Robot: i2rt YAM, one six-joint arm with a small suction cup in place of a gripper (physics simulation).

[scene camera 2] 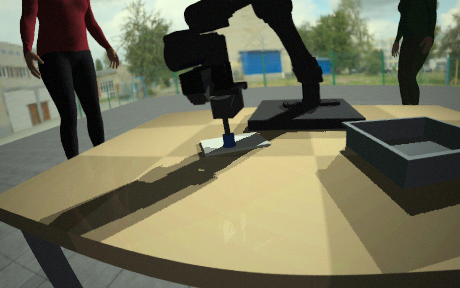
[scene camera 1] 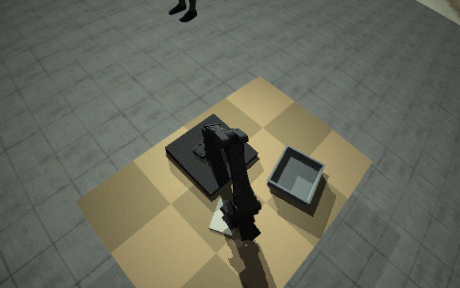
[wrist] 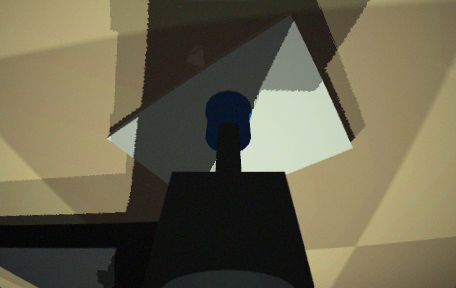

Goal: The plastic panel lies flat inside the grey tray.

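Where they show: hand at its tool point: (scene camera 2: 230, 149) (wrist: 228, 105); arm's base at its link origin: (scene camera 2: 311, 104) (scene camera 1: 209, 141).
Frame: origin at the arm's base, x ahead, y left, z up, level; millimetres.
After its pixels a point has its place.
Observation:
The plastic panel (scene camera 1: 218, 221) @(z -30, x 273, y -296 mm) (scene camera 2: 212, 145) @(z -29, x 304, y -305 mm) (wrist: 300, 125) @(z -29, x 290, y -307 mm) is a thin, pale, four-sided sheet, flat at the table surface in front of the arm's base; any small gap beneath it cannot be made out. My suction cup (scene camera 2: 229, 140) (wrist: 228, 106) is blue, points down and touches the panel's top near its middle. In scene camera 1 the arm hides the cup and part of the panel. The grey tray (scene camera 1: 299, 184) @(z -32, x 491, y 91 mm) (scene camera 2: 432, 171) @(z -13, x 559, y 60 mm) is an open square box on the table, to the right of the panel and apart from it. No panel shows inside it.
The arm's black base plate (scene camera 1: 187, 159) @(z 0, x -19, y -152 mm) (scene camera 2: 285, 121) @(z -11, x 195, y -123 mm) stands on the checkered wooden table (scene camera 1: 150, 230) @(z -35, x 66, y -505 mm) (scene camera 2: 280, 220) @(z -35, x 597, y -180 mm), behind the panel. The tray has raised walls on all sides and stands near the table's right edge. People (scene camera 2: 65, 30) (scene camera 2: 417, 50) stand beyond the table.

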